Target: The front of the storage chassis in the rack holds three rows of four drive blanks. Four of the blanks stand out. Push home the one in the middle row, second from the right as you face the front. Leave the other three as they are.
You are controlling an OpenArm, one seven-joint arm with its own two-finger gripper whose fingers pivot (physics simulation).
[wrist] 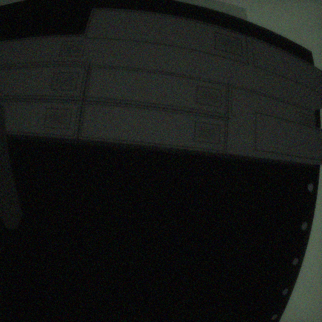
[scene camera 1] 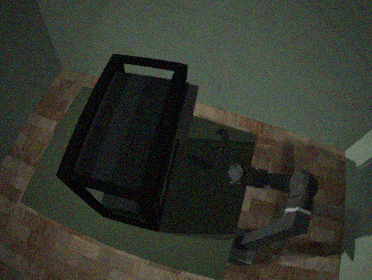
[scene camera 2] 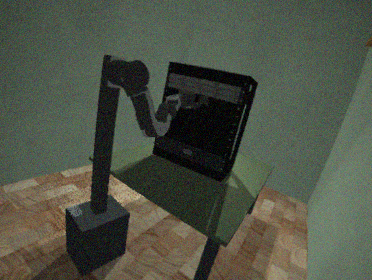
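The storage chassis [scene camera 2: 220, 91] [wrist: 155, 122] shows as a grey panelled front high in the black rack [scene camera 1: 181, 75] [scene camera 2: 210, 71]. In the wrist view its rows of drive blanks run across the upper part, with thin seams and small square marks. The picture is dark, and I cannot tell which blanks stand out. My gripper [scene camera 1: 207, 147] [scene camera 2: 192, 102] is open, in front of the rack. In the wrist view one finger [wrist: 11, 200] shows at the left edge, below the chassis rows; the other finger does not show. No contact with a blank can be made out.
Below the chassis the rack front is black, with a row of pale holes [wrist: 304, 226] along its right side. A dark unit [scene camera 2: 186, 151] sits low in the rack. The rack stands on a green table [scene camera 1: 47, 185] [scene camera 2: 185, 192]. My arm's post rises from a dark box [scene camera 2: 97, 237].
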